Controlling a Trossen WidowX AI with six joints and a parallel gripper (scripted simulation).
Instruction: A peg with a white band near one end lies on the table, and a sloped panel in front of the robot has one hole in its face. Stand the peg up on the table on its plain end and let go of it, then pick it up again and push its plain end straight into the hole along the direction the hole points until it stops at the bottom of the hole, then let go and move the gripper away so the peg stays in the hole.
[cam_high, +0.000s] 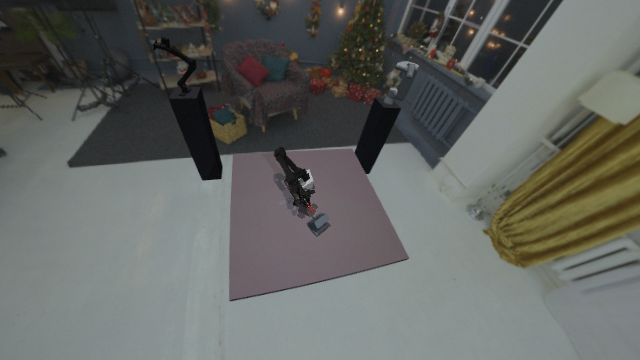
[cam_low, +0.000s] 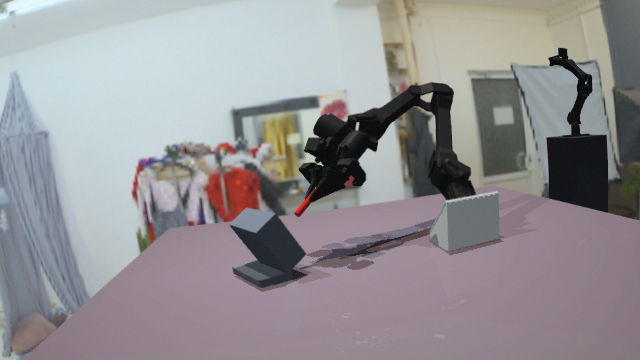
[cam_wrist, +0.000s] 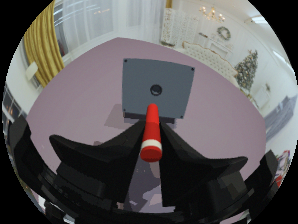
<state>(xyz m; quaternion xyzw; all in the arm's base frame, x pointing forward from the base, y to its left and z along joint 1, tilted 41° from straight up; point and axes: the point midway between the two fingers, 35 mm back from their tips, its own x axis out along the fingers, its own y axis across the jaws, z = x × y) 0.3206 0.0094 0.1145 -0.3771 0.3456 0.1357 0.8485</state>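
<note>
The grey sloped panel lies 10 cm ahead of my gripper tip, 6 cm below it and 5 cm to the left of it. Also, from my gripper tip: red peg (1 cm to the right, 1 cm behind, 1 cm above).
</note>
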